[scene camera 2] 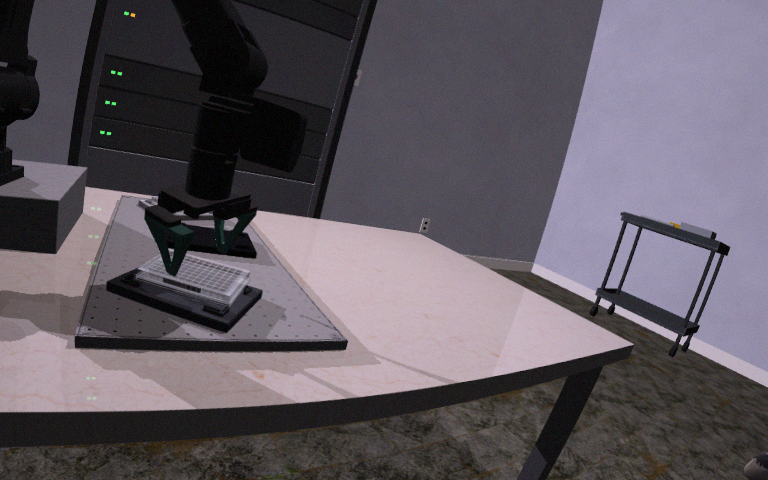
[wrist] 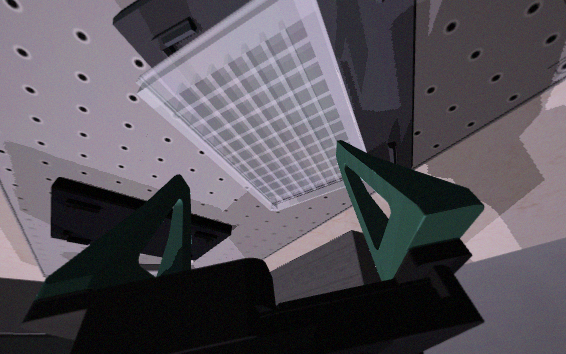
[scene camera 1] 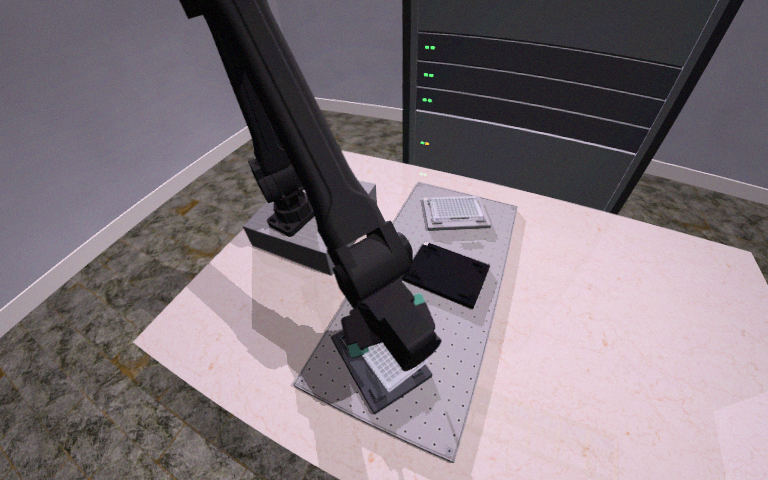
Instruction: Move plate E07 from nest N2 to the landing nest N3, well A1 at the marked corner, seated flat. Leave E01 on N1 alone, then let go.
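Note:
A clear well plate (scene camera 1: 390, 367) (scene camera 2: 209, 280) (wrist: 255, 105) rests on the dark front nest (scene camera 1: 378, 403) (scene camera 2: 169, 302) (wrist: 380, 75). The middle black nest (scene camera 1: 450, 274) (scene camera 2: 243, 246) (wrist: 75, 220) holds no plate. A second plate (scene camera 1: 455, 208) sits on the light grey back nest (scene camera 1: 461, 224). I cannot read the plate or nest labels, or make out a corner mark. My gripper (scene camera 1: 388, 325) (scene camera 2: 198, 263) (wrist: 260, 164) is open and empty, its green fingers pointing down at the front plate; the near fingertip looks close to the plate's top. In scene camera 1 the wrist hides part of this plate.
The nests stand on a perforated metal board (scene camera 1: 470, 339) (scene camera 2: 305, 331) (wrist: 55, 65) on the pink table (scene camera 1: 600, 339) (scene camera 2: 407, 294). The arm's grey base block (scene camera 1: 288, 251) (scene camera 2: 31, 220) stands left of the board. A dark rack cabinet (scene camera 1: 538, 84) stands behind the table.

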